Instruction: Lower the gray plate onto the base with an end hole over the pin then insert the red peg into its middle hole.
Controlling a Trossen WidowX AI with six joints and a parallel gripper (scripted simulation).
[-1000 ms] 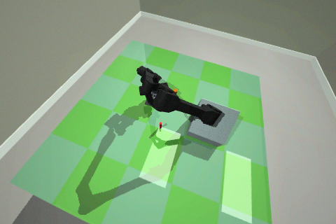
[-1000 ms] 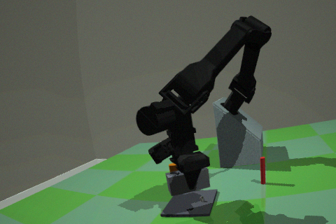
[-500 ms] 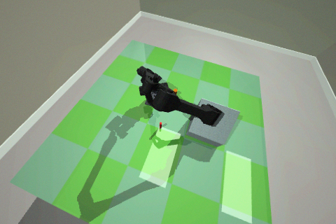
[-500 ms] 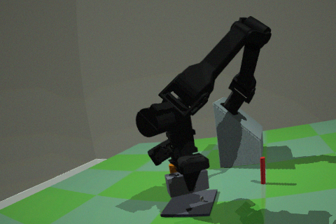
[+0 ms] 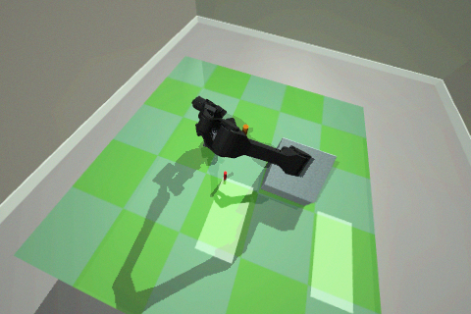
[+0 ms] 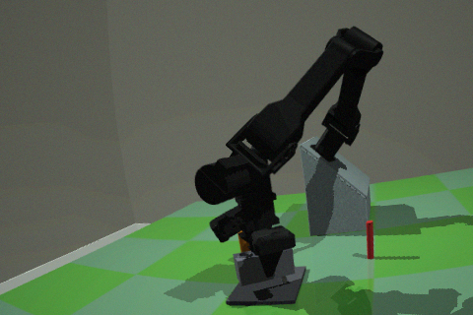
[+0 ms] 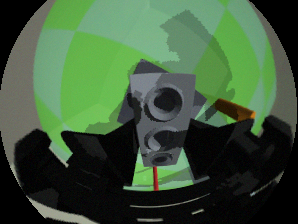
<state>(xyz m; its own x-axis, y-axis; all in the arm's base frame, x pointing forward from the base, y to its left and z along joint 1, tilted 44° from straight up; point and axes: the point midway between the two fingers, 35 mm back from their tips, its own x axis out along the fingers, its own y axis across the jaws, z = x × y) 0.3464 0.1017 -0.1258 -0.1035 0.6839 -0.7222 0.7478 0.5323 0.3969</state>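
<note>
My gripper tip is 20 mm past the base, 10 mm to the right of it and 30 mm above it. Also, from my gripper tip: red peg: 140 mm behind, 160 mm to the left; orange cylinder: 120 mm behind, 100 mm to the right; gray plate: 30 mm above.
</note>
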